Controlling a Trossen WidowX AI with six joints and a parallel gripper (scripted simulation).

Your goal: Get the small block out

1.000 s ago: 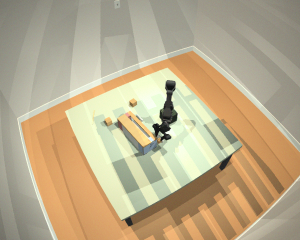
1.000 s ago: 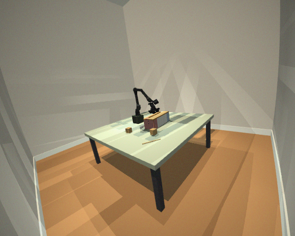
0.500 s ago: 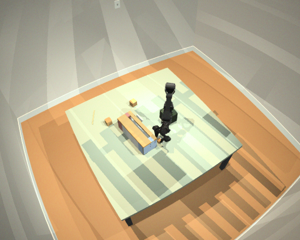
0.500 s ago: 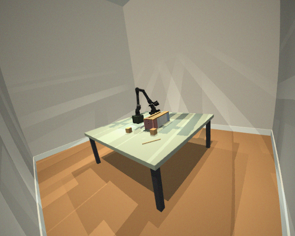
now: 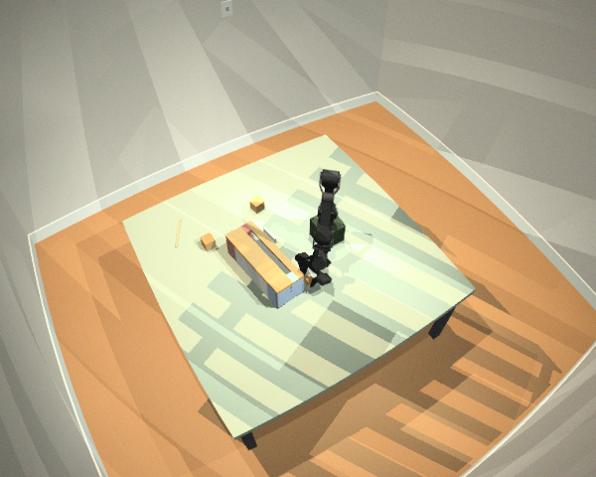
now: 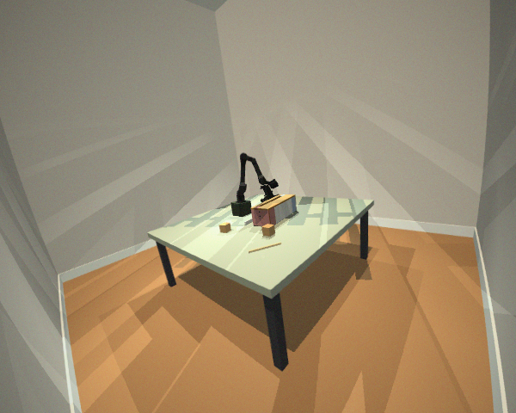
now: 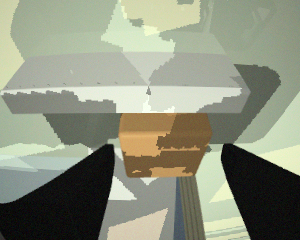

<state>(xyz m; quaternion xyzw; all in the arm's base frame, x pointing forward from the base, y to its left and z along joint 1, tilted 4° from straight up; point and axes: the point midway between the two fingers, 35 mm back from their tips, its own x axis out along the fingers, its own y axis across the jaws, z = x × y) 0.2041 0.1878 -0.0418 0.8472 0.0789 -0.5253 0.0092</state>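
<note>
The block is 20 mm behind my gripper tip and 10 mm to the right of it. Round my gripper tip: thin wooden stick (570 mm to the right, 390 mm ahead, 10 mm below); long box (160 mm to the right, 90 mm ahead, 50 mm above).
</note>
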